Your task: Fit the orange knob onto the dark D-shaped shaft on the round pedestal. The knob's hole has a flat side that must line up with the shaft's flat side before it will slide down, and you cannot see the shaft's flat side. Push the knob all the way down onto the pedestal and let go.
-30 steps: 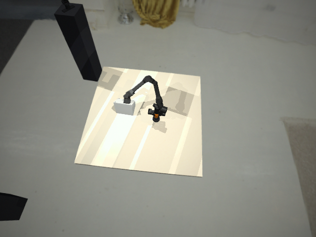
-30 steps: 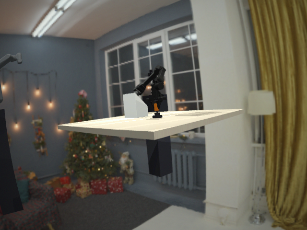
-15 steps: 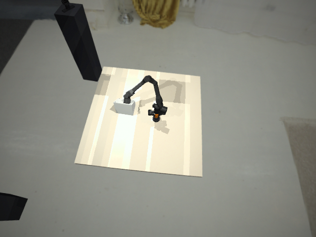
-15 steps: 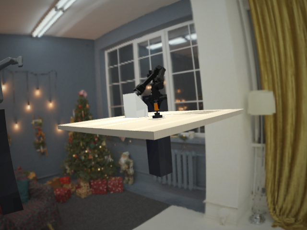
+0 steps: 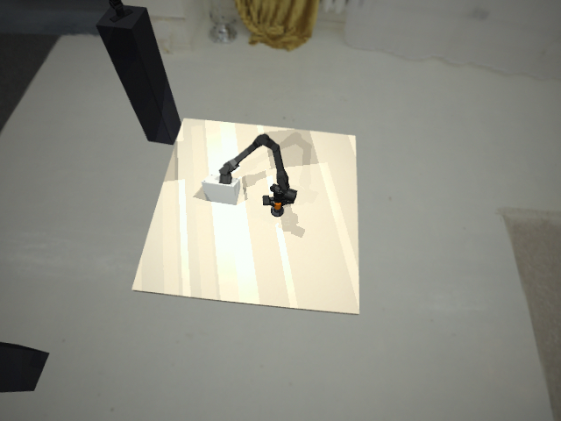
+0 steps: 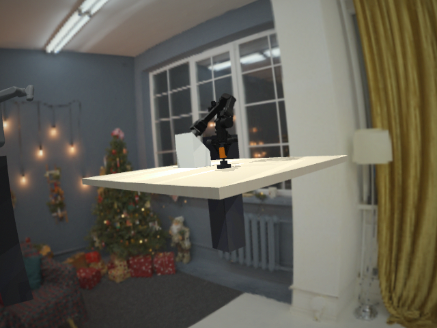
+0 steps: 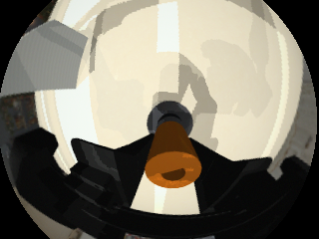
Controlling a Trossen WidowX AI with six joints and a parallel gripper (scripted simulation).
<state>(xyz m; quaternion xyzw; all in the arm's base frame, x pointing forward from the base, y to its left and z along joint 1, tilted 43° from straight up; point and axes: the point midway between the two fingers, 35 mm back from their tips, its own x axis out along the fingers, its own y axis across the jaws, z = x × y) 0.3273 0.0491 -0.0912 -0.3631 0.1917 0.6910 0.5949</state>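
My gripper tip is 2 cm below the orange knob. Also, from my gripper tip: dark round pedestal: 4 cm below.
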